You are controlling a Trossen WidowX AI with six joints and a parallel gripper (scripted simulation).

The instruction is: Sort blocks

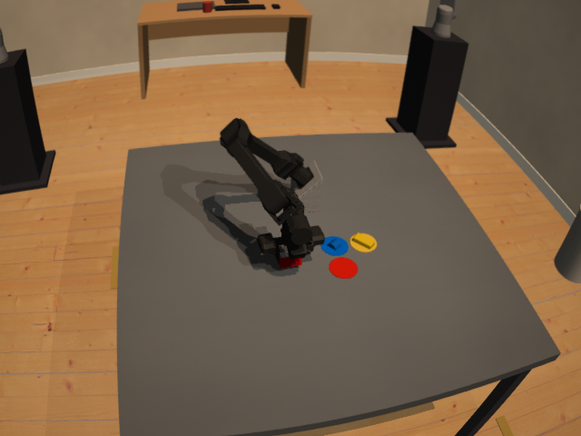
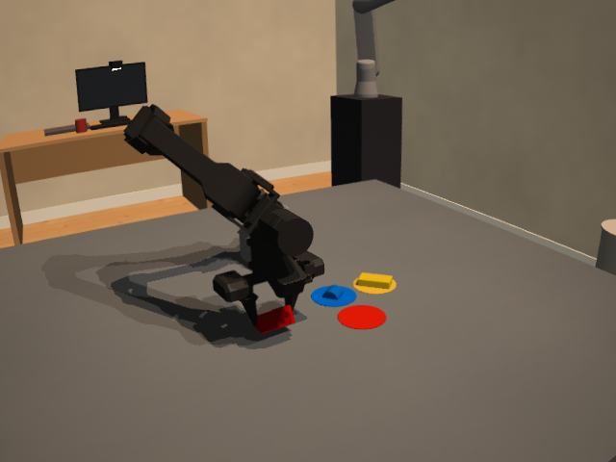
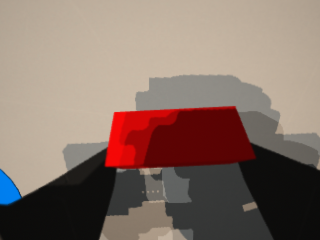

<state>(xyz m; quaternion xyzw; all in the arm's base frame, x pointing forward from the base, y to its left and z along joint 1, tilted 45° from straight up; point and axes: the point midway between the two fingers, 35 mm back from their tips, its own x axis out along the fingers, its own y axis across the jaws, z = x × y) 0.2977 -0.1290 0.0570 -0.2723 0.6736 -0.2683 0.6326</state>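
Right now the red circle is 16 cm to the left of my hand, 6 cm below it and 4 cm ahead of it. Also, from my hand: blue block: 17 cm to the left, 6 cm below, 6 cm behind; then red block: 3 cm below; then blue circle: 17 cm to the left, 6 cm below, 6 cm behind.
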